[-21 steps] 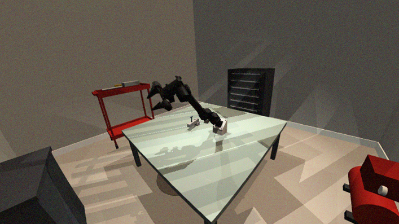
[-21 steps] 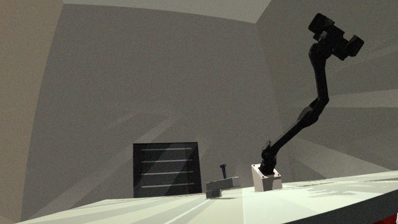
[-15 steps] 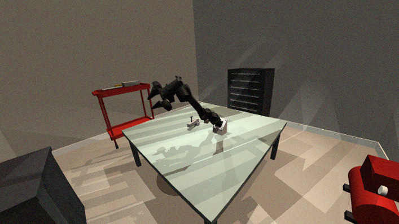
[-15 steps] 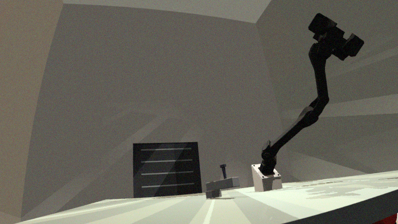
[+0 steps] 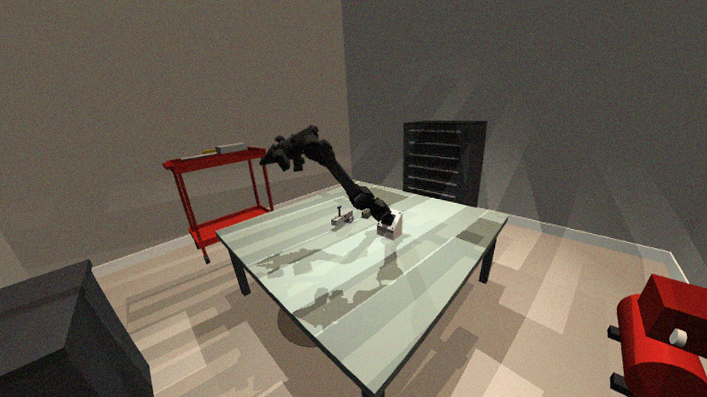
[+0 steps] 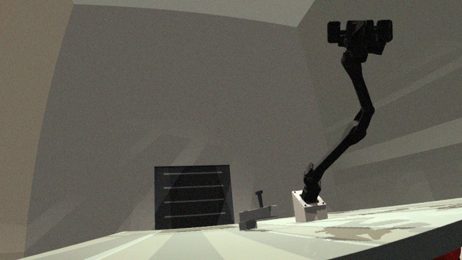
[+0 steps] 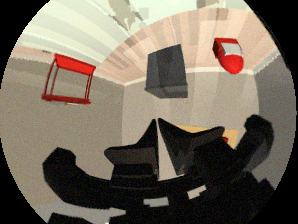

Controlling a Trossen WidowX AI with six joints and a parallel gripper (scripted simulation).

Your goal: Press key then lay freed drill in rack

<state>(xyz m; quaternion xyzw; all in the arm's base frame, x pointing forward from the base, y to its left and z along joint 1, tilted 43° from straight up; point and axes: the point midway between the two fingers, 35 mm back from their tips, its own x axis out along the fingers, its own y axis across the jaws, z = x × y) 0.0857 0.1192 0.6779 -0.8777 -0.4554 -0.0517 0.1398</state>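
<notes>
Right now the blue key is 16 cm ahead of my gripper tip, 48 cm to the right of it and 39 cm below it. Round my gripper tip: drill: 17 cm ahead, 53 cm to the right, 44 cm below; rack: 13 cm ahead, 69 cm to the right, 47 cm below; grey fixture block: 16 cm ahead, 51 cm to the right, 44 cm below.
</notes>
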